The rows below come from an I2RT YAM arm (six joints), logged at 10 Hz.
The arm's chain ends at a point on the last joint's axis. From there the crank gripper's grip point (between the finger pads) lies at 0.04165 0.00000 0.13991 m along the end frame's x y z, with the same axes.
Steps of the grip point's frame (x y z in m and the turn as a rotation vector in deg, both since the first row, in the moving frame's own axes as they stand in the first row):
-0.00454 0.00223 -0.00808 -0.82 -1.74 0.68
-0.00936 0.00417 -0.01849 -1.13 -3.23 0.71
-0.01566 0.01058 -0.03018 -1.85 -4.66 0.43
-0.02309 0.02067 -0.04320 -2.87 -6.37 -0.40
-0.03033 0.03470 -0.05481 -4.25 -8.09 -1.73
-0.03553 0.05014 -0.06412 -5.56 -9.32 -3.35
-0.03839 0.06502 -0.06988 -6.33 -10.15 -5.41
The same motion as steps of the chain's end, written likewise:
-0.00026 -0.00025 -0.00926 -0.82 -1.74 0.68
-0.00139 0.00092 -0.02058 -1.13 -3.23 0.71
-0.00414 0.00574 -0.03302 -1.85 -4.66 0.43
-0.00734 0.01380 -0.04679 -2.87 -6.37 -0.40
-0.01038 0.02510 -0.05894 -4.25 -8.09 -1.73
-0.01270 0.03808 -0.06847 -5.56 -9.32 -3.35
-0.01371 0.05203 -0.07437 -6.33 -10.15 -5.41

